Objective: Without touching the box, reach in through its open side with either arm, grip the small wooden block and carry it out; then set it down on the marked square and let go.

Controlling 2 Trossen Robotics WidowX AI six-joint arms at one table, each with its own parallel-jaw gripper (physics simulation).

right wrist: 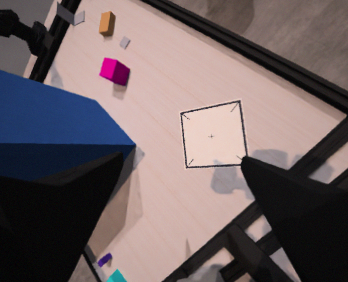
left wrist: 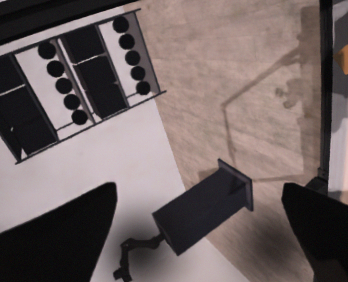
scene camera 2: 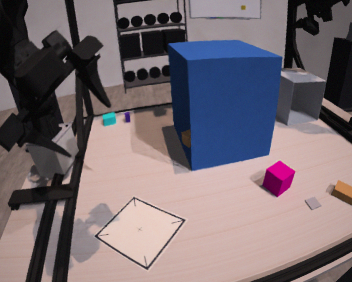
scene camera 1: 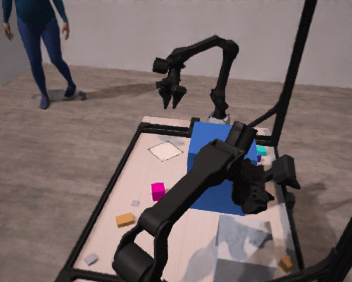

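The blue box [scene camera 1: 215,197] [scene camera 2: 232,105] [right wrist: 55,117] stands upright on the table. Its open side faces left in scene camera 2, where part of the small wooden block [scene camera 2: 186,138] shows low inside; the block does not show in the right wrist view. The marked square [scene camera 1: 157,155] [scene camera 2: 121,252] [right wrist: 183,140] lies flat, apart from the box. My right gripper [scene camera 1: 170,106] [scene camera 2: 89,130] [right wrist: 182,159] is open and empty, raised above the table near the square's end. My left gripper [left wrist: 199,191] is open and empty, raised and pointing away from the table; its fingers are unclear in scene camera 1.
A magenta cube [scene camera 1: 158,191] [scene camera 2: 279,178] [right wrist: 114,71], a grey tile [scene camera 2: 313,203] and an orange block [scene camera 1: 125,220] [right wrist: 107,24] lie beside the box. A cyan block [scene camera 2: 109,119] and a purple block [scene camera 2: 127,117] lie beyond its open side. A grey open container [scene camera 2: 300,95] stands behind it.
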